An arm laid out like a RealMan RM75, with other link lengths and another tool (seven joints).
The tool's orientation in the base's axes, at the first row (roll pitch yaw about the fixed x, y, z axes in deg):
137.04, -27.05, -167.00
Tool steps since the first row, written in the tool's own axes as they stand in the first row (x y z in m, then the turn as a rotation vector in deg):
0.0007, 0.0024, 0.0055, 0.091, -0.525, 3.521
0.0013, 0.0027, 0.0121, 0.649, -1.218, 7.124
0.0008, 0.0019, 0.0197, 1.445, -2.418, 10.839
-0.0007, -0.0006, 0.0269, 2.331, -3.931, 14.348
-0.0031, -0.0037, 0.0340, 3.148, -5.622, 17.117
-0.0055, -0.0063, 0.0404, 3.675, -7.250, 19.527
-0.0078, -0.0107, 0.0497, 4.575, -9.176, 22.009
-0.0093, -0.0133, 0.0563, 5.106, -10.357, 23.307
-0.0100, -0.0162, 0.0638, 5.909, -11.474, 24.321
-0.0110, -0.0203, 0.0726, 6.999, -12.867, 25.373
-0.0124, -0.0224, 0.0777, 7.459, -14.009, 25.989
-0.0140, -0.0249, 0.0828, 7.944, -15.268, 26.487
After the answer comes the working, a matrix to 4 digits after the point.
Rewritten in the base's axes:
-0.0029, 0.0050, -0.0018, -1.833, 1.645, -2.572
-0.0065, 0.0090, -0.0057, -4.133, 3.114, -5.087
-0.0098, 0.0129, -0.0113, -6.763, 4.204, -7.875
-0.0123, 0.0155, -0.0182, -9.415, 4.909, -10.677
-0.0141, 0.0178, -0.0258, -11.679, 5.053, -13.137
-0.0154, 0.0200, -0.0327, -13.511, 5.093, -15.456
-0.0184, 0.0225, -0.0424, -15.742, 4.867, -17.834
-0.0206, 0.0246, -0.0490, -16.984, 4.601, -19.155
-0.0240, 0.0269, -0.0560, -18.319, 4.163, -20.129
-0.0279, 0.0291, -0.0646, -19.959, 3.474, -21.164
-0.0294, 0.0307, -0.0699, -20.809, 2.851, -22.049
-0.0308, 0.0321, -0.0754, -21.640, 2.062, -22.918

The tool's axes in the first row as the columns of a matrix, in the base's axes (rounded; the answer above uses it unrounded):
-0.8678, 0.1373, -0.4776
-0.2003, 0.7828, 0.5892
0.4548, 0.6069, -0.6518

